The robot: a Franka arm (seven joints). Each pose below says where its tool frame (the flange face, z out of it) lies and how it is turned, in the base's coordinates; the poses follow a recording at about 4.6 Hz.
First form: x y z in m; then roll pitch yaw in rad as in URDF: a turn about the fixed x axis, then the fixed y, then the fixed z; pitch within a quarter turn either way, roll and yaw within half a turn.
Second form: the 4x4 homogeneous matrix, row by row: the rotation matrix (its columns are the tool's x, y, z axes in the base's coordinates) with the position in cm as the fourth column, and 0 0 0 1 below. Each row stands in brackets. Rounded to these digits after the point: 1 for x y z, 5 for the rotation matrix.
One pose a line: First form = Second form
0.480 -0.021 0.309 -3.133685 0.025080 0.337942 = [[0.94314 0.33135 -0.02628 48.0], [0.33144 -0.94348 -0.00085 -2.1], [-0.02508 -0.00791 -0.99965 30.9], [0 0 0 1]]
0.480 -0.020 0.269 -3.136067 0.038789 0.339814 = [[0.94211 0.33310 -0.03840 48.0], [0.33306 -0.94287 -0.00772 -2.0], [-0.03878 -0.00552 -0.99923 26.9], [0 0 0 1]]
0.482 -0.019 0.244 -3.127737 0.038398 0.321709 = [[0.94800 0.31565 -0.04080 48.2], [0.31596 -0.94877 0.00101 -1.9], [-0.03839 -0.01384 -0.99917 24.4], [0 0 0 1]]
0.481 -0.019 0.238 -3.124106 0.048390 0.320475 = [[0.94797 0.31417 -0.05141 48.1], [0.31465 -0.94921 0.00136 -1.9], [-0.04837 -0.01747 -0.99868 23.8], [0 0 0 1]]
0.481 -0.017 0.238 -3.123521 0.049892 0.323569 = [[0.94693 0.31705 -0.05302 48.1], [0.31756 -0.94824 0.00128 -1.7], [-0.04987 -0.01805 -0.99859 23.8], [0 0 0 1]]
